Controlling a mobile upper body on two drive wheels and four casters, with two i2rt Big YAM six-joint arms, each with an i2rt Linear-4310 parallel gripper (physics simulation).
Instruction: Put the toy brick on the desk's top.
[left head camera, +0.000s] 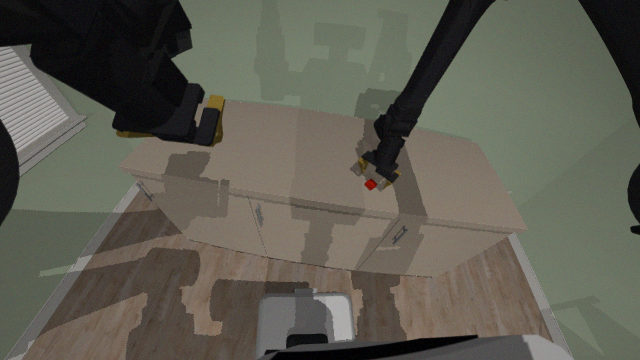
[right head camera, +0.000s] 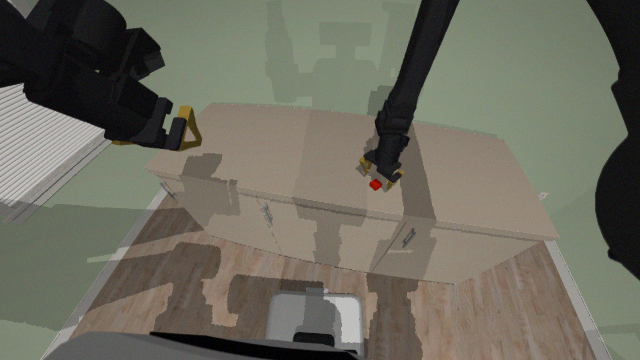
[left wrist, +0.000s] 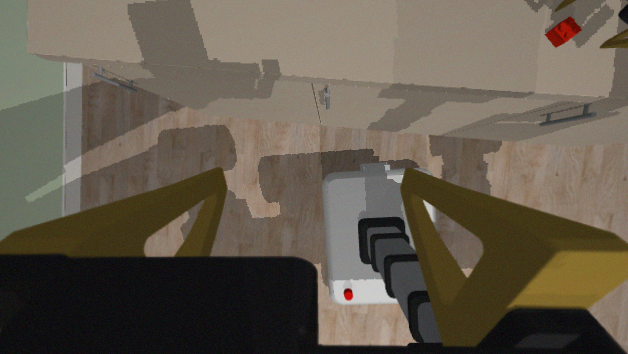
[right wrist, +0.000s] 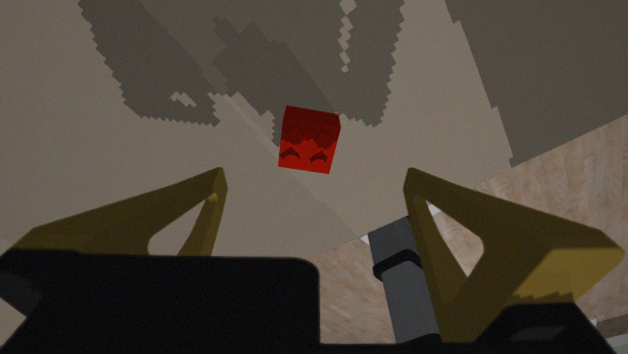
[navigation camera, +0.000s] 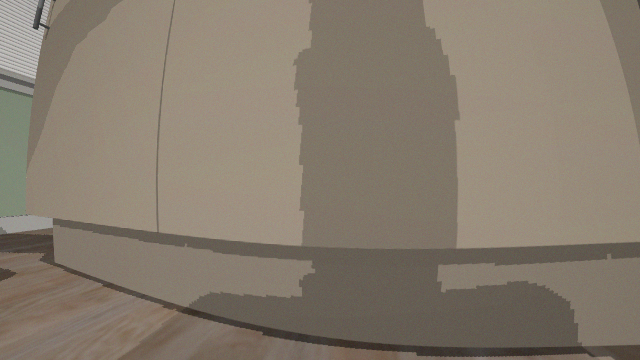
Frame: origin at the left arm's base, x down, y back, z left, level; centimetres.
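Seen in the pictures: left gripper, fingertip midpoint: (left head camera: 193, 134) (right head camera: 179, 140) (left wrist: 313, 177); right gripper, fingertip midpoint: (left head camera: 373, 180) (right head camera: 377, 180) (left wrist: 579, 26) (right wrist: 315, 177).
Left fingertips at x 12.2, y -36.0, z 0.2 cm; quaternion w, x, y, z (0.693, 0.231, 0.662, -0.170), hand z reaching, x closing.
Observation:
Offsets run from my left fingertips to a thing's middle. "spot": to the spot under its first point. Level surfaces: height alone.
The red toy brick {dy -21.8, dx +36.6, dz -44.5 cm} (left head camera: 370, 184) (right head camera: 375, 184) (left wrist: 563, 31) (right wrist: 309, 142) lies studs up on the beige desk's top {dx +37.8 cm} (left head camera: 260, 145) (right head camera: 265, 145) (left wrist: 325, 40) (right wrist: 75, 150), near its front edge. My right gripper (left head camera: 375, 175) (right head camera: 378, 176) (right wrist: 315, 177) is open and low over the top, close to the brick. In the right wrist view the brick appears just beyond the line between the fingertips, slightly left of the middle; neither finger touches it there. My left gripper (left head camera: 170, 139) (right head camera: 156, 146) (left wrist: 313, 177) is open and empty, high near the desk's left end.
The desk's front {spot: dy -18.9, dx +99.4, dz -10.3 cm} (navigation camera: 225, 125) has doors with grey handles (left head camera: 399, 234) (right head camera: 409, 237) (left wrist: 567, 115). My own white base (left head camera: 270, 320) (right head camera: 280, 320) (left wrist: 345, 200) stands in front of it on the wood floor. A green wall is behind the desk, and a white blind (left head camera: 30, 95) (right head camera: 40, 135) hangs at the left.

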